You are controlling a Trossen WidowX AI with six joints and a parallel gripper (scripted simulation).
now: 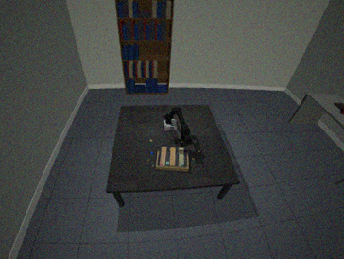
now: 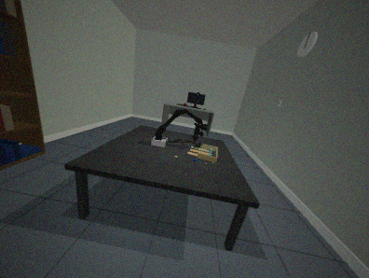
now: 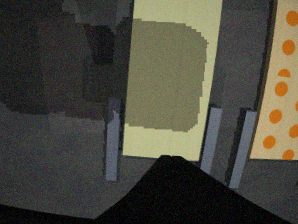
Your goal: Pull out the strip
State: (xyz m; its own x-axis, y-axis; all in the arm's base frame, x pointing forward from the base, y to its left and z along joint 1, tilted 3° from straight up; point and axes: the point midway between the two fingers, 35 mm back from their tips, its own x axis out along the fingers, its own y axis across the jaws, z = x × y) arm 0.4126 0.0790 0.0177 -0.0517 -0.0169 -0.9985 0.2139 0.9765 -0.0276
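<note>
Now: gripper tip 90 mm short of the pale yellow strip, 70 mm above it and 20 mm to the left of it.
</note>
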